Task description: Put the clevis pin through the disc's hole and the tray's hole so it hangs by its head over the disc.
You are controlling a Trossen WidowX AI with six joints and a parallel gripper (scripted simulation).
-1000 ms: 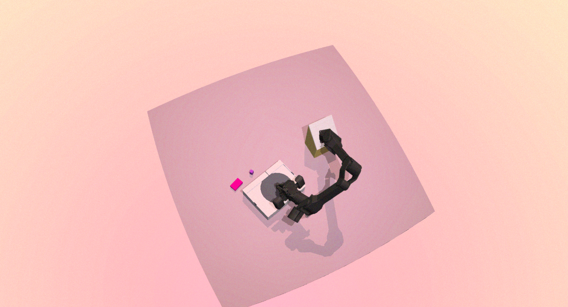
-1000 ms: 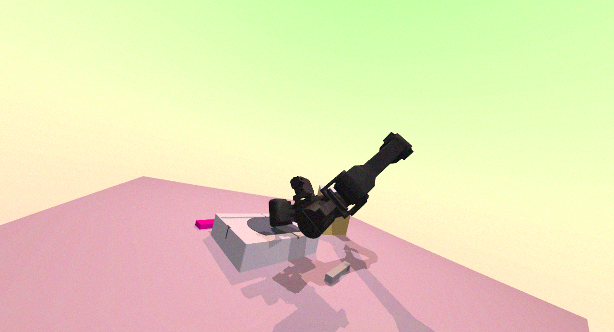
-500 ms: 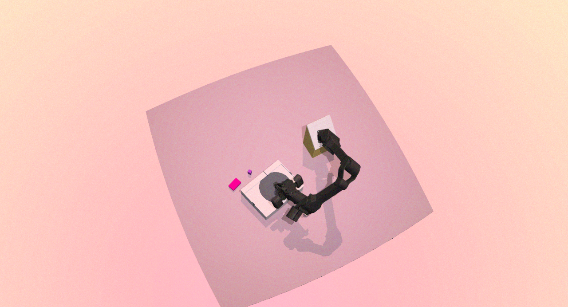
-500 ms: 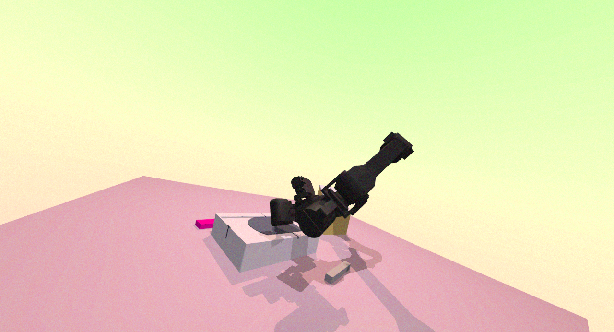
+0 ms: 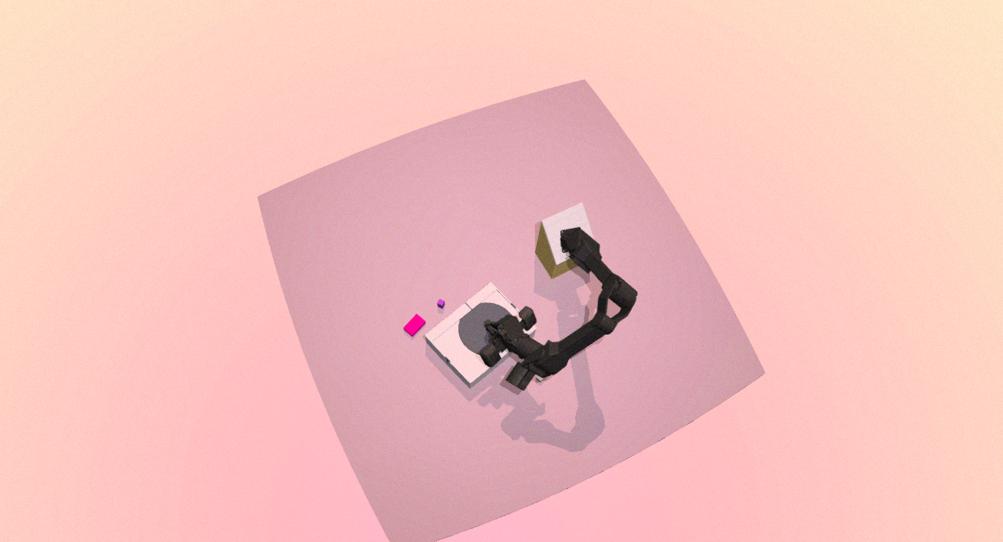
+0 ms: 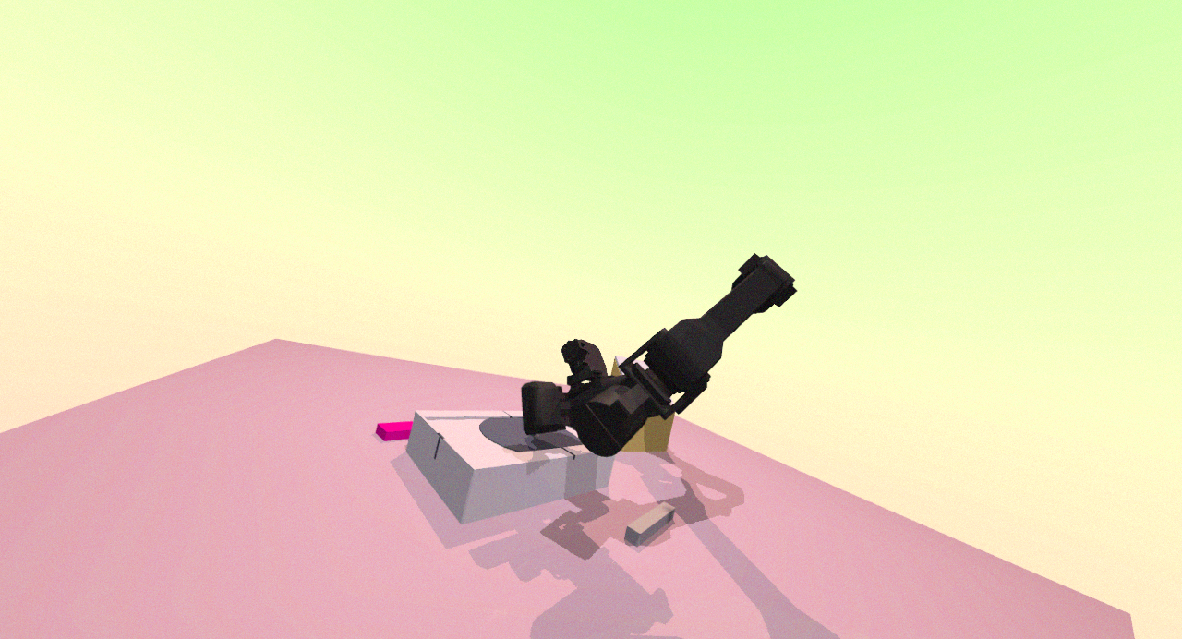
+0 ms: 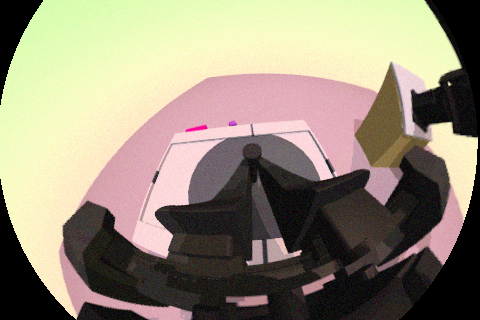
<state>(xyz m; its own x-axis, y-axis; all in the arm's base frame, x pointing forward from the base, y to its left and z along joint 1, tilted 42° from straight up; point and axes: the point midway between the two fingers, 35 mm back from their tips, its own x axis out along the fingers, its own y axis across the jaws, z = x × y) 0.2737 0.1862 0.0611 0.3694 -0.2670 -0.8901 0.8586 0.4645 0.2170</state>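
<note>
My gripper tip is now 20 mm short of the steel tray, 10 mm to the right of it and 40 mm above it. From my gripper tip the other things lie so: purple cube (90 mm ahead, 120 mm to the right, 80 mm below); clevis pin (10 mm below); grey disc (30 mm below).
</note>
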